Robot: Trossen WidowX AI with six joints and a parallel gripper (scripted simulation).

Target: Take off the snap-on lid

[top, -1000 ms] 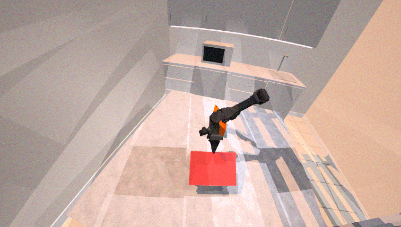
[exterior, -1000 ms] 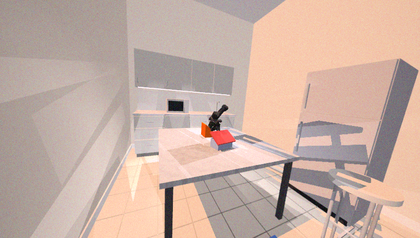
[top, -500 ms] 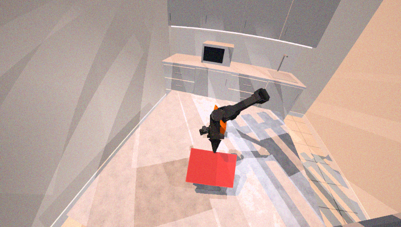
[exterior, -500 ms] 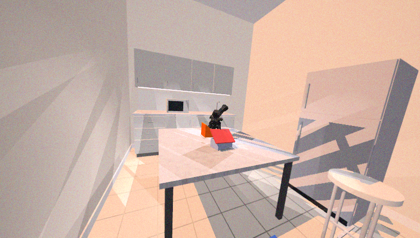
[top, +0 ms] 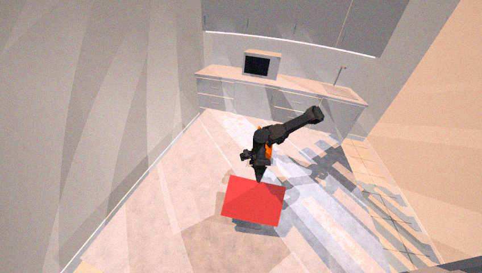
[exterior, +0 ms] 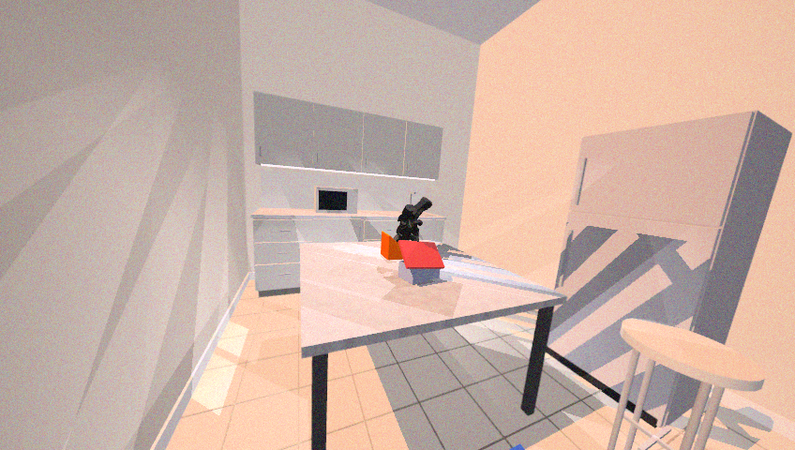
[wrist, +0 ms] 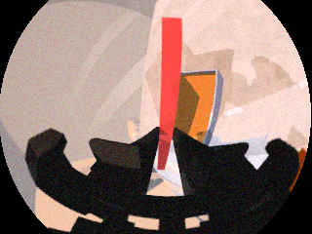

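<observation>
Right now the red lid is 60 mm ahead of my gripper tip and 50 mm below it. The rest, counted from my gripper tip: storage box 150 mm below, 30 mm ahead, 10 mm to the left.
</observation>
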